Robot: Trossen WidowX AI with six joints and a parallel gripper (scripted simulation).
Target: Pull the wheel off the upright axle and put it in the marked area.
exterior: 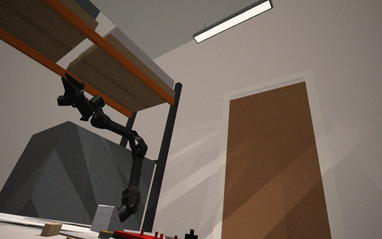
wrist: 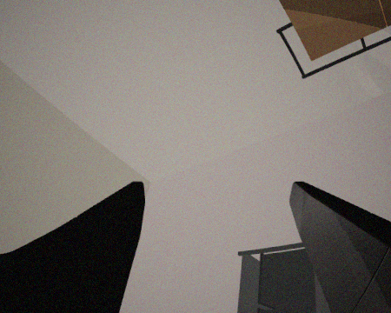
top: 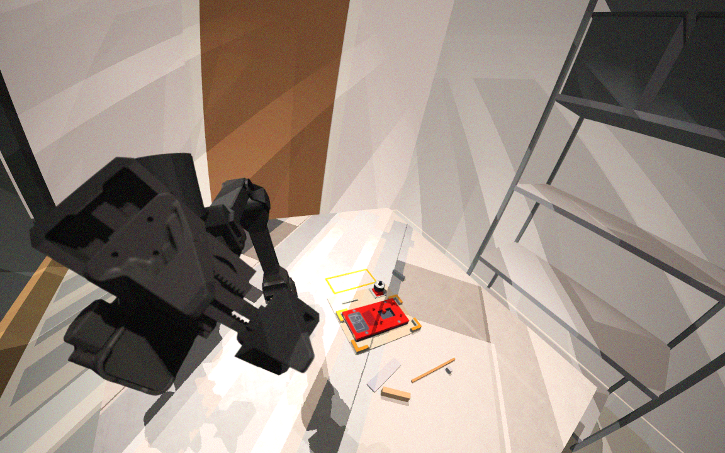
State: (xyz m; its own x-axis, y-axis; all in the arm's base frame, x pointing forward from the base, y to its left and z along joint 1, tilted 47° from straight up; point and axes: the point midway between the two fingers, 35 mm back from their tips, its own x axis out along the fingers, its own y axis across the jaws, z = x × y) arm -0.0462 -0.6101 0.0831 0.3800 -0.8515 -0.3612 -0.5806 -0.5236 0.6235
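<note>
My gripper tip is now 430 mm short of the wheel, 470 mm to the right of it and 520 mm above it. From my gripper tip the other things lie so: wood block 310 mm ahead, 110 mm to the left, 550 mm below; wooden stick 460 mm ahead, 140 mm to the left, 560 mm below.
</note>
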